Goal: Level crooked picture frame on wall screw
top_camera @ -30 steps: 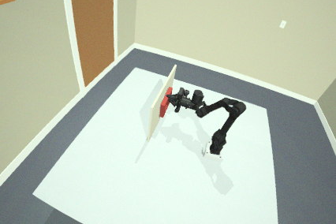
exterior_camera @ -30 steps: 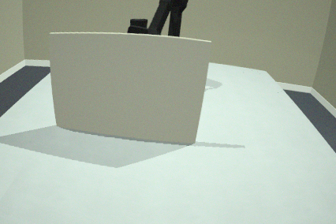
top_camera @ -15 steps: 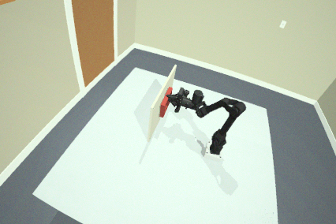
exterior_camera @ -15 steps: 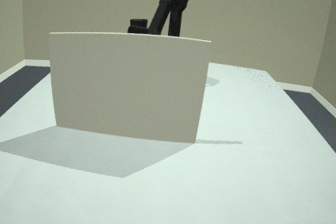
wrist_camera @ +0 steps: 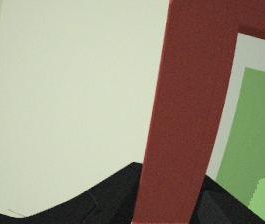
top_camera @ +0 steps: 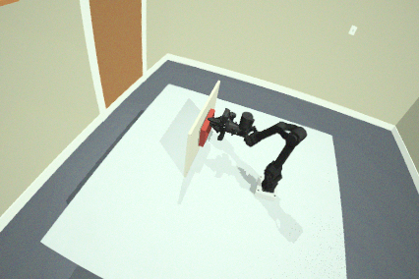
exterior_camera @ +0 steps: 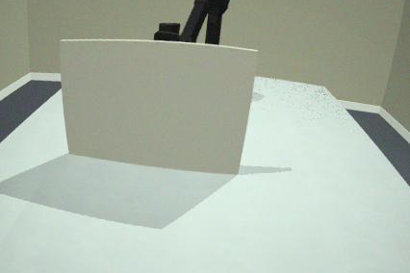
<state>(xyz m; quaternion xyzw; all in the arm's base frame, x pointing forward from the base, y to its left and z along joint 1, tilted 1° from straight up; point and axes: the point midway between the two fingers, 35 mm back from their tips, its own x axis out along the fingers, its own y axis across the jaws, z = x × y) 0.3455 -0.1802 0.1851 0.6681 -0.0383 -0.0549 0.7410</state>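
My gripper tip is now 5 cm above the picture frame. Also, from my gripper tip: wall panel 1 cm ahead, 2 cm to the right, 7 cm below.
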